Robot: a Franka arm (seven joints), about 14 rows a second.
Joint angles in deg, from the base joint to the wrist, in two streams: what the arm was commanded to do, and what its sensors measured. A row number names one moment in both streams.
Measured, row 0:
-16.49, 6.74, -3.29, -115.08, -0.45, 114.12, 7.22
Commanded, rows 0 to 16:
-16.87, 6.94, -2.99, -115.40, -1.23, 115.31, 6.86
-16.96, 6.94, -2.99, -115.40, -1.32, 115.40, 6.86
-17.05, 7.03, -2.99, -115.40, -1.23, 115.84, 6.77
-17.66, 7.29, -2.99, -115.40, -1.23, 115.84, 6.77
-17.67, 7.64, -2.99, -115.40, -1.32, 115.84, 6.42
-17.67, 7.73, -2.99, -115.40, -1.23, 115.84, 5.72
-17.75, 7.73, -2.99, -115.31, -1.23, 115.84, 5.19
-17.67, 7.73, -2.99, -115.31, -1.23, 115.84, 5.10
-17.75, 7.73, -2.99, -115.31, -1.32, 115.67, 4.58
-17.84, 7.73, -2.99, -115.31, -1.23, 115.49, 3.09
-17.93, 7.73, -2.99, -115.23, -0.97, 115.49, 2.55
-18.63, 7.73, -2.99, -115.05, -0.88, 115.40, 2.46
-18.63, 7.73, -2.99, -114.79, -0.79, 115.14, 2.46
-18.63, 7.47, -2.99, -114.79, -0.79, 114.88, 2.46
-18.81, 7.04, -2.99, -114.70, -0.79, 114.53, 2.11
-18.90, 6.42, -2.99, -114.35, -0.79, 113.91, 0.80
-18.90, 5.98, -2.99, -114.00, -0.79, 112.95, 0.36
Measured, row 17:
-18.08, 7.51, -3.36, -114.94, -0.46, 114.77, 2.57
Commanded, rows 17 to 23:
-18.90, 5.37, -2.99, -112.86, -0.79, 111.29, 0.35
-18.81, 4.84, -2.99, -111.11, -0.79, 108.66, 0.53
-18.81, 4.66, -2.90, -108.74, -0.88, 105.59, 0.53
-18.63, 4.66, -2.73, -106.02, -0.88, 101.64, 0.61
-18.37, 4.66, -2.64, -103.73, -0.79, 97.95, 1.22
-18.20, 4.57, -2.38, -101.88, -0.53, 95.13, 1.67
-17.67, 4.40, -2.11, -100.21, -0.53, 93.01, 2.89
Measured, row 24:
-18.21, 4.19, -2.92, -105.95, -0.46, 99.96, 1.29
